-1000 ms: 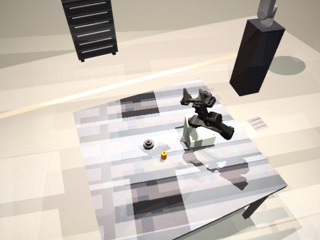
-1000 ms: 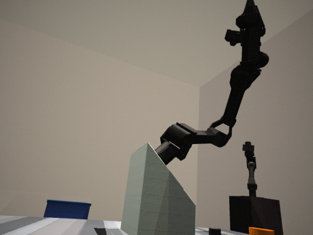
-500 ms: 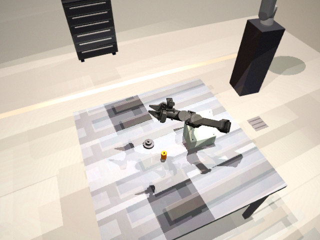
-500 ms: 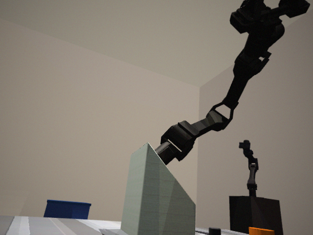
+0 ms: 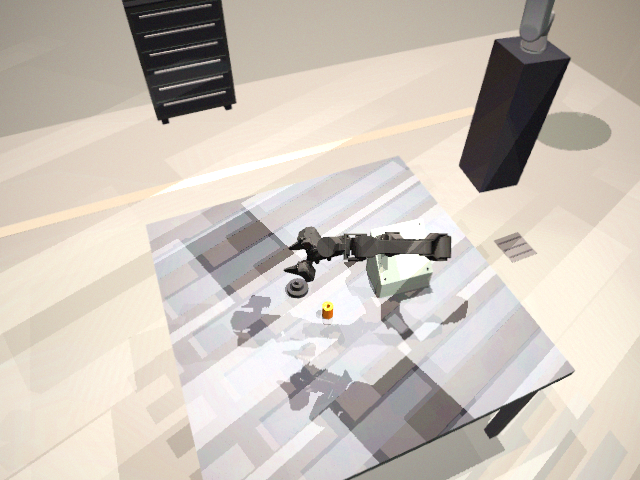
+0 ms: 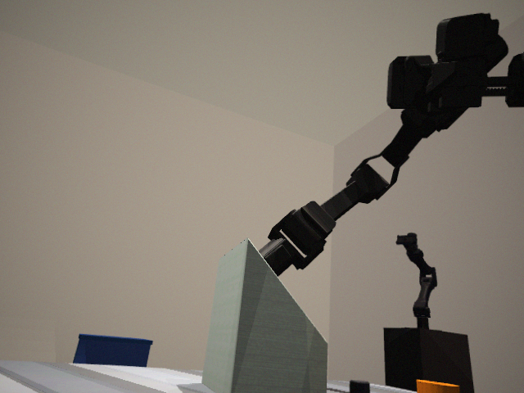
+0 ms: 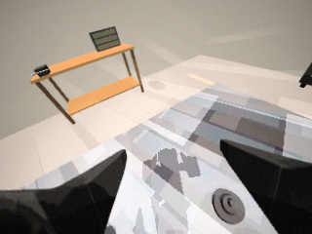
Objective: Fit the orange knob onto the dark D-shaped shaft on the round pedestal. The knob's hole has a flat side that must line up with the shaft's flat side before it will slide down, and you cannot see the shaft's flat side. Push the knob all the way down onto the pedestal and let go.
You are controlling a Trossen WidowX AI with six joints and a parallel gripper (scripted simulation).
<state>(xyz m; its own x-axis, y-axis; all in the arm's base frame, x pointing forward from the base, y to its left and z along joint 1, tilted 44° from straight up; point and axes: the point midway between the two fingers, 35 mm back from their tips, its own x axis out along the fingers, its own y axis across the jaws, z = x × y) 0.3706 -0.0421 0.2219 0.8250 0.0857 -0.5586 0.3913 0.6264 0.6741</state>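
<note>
The orange knob lies 340 mm below my gripper tip, 140 mm behind it and 10 mm to the left of it. Round my gripper tip: dark pedestal (340 mm below, 130 mm to the right, 60 mm behind).
</note>
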